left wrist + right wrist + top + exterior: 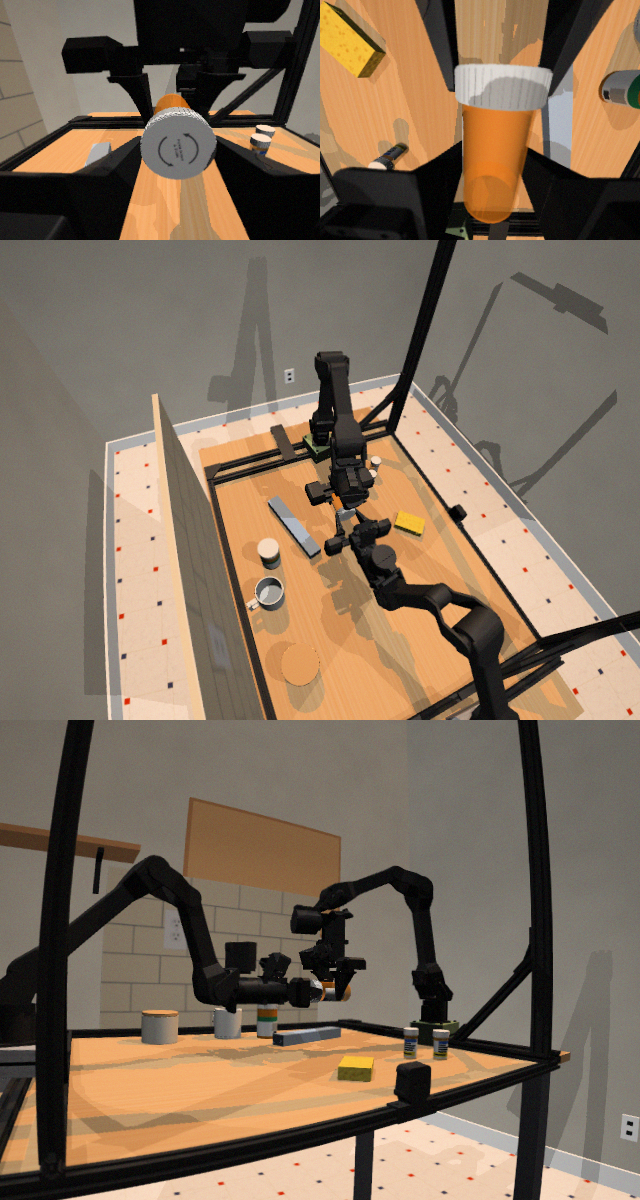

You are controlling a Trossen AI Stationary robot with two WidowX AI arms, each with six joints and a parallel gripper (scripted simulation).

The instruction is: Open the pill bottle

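The white ribbed cap lies 3 cm to the right of my left hand. Round my left hand: mug 27 cm ahead, 11 cm below, 8 cm to the left; then bar 13 cm below, 13 cm ahead, 11 cm to the right; then orange pill bottle 7 cm to the right, 1 cm below.
The orange pill bottle lies 10 mm to the left of my right hand and 20 mm below it. Also, from my right hand: mug (270 mm ahead, 160 mm to the left, 120 mm below); bar (130 mm ahead, 20 mm to the right, 140 mm below); white ribbed cap (50 mm to the left, 10 mm below).
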